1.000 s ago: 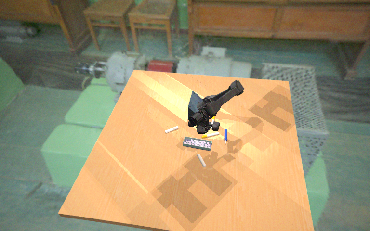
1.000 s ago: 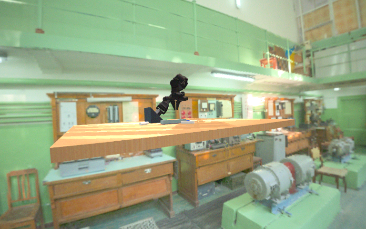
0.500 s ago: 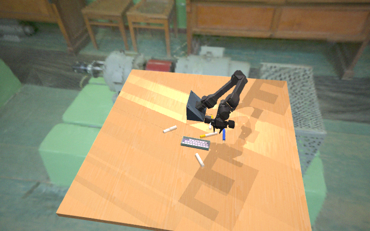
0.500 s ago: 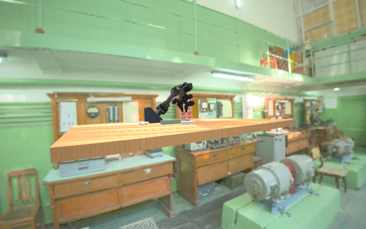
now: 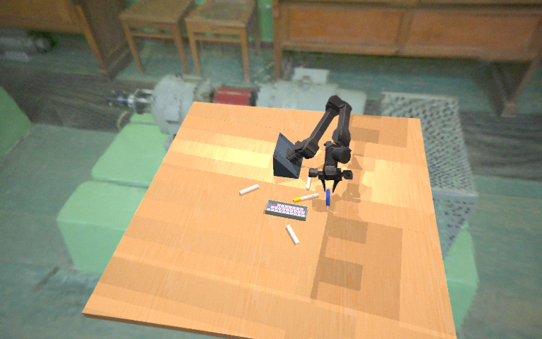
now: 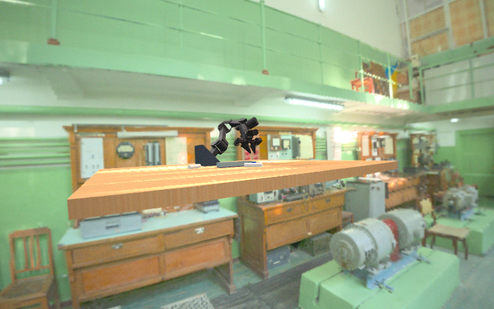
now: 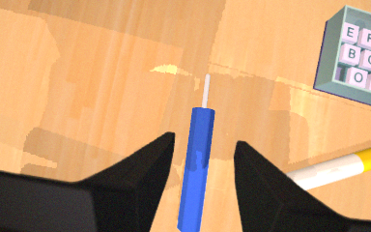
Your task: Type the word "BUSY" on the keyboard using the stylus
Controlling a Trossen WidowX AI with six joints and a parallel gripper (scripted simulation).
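My gripper tip is now 60 mm above the blue stylus and 10 mm short of it. Also, from my gripper tip: stylus tip 60 mm below, 40 mm ahead.
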